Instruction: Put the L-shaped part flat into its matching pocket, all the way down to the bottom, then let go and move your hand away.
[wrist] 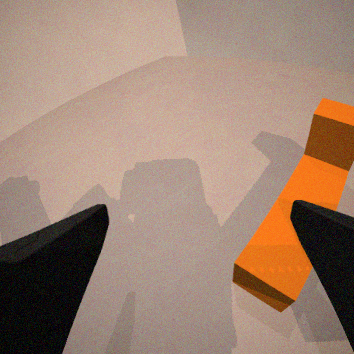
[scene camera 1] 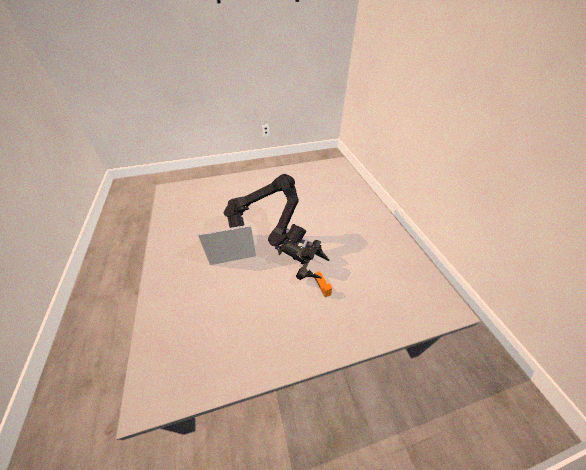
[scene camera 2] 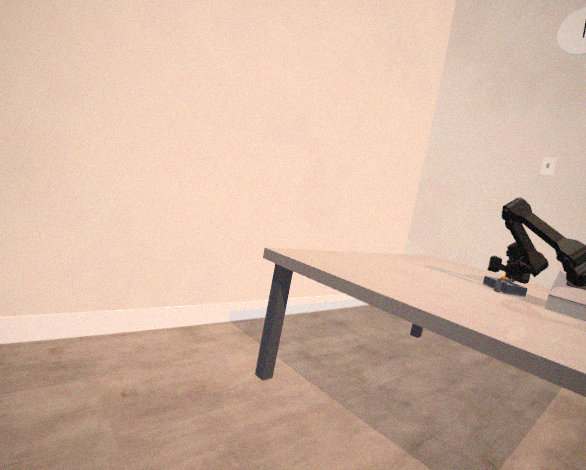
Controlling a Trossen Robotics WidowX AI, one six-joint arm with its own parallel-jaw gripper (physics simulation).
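Where they show: gripper, fingertip midpoint: (wrist: 201, 212) (scene camera 1: 325, 269) (scene camera 2: 496, 272); arm's base, origin of the base link: (scene camera 1: 236, 228) (scene camera 2: 579, 280).
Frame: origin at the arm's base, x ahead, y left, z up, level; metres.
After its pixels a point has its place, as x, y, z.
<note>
The orange L-shaped part (scene camera 1: 321, 282) {0.299, -0.333, -0.087} (scene camera 2: 504, 278) (wrist: 277, 225) {0.308, -0.305, -0.087} rests on the table with its long arm lying along the tabletop and its short leg sticking up at the end farther from the arm's base. My gripper (scene camera 1: 324, 267) {0.336, -0.282, -0.074} (wrist: 201, 212) {0.336, -0.282, -0.074} is wide open and empty, low over the table. In the wrist view the part is off to the right, and the right finger overlaps its long arm; the left finger is well apart from it. A dark blue block piece (scene camera 2: 515, 288) {0.189, -0.033, -0.089} shows below the gripper in scene camera 2. The matching pocket cannot be made out.
The arm's grey base block (scene camera 1: 227, 246) {-0.054, -0.089, -0.010} (scene camera 2: 565, 302) {0.015, 0.056, -0.076} stands on the table (scene camera 1: 225, 340) {-0.121, -0.449, -0.116} (scene camera 2: 350, 265) {0.614, 0.432, -0.116}, behind and left of the gripper in scene camera 1. The arm casts shadows around the part. The table's near edge lies beyond the part.
</note>
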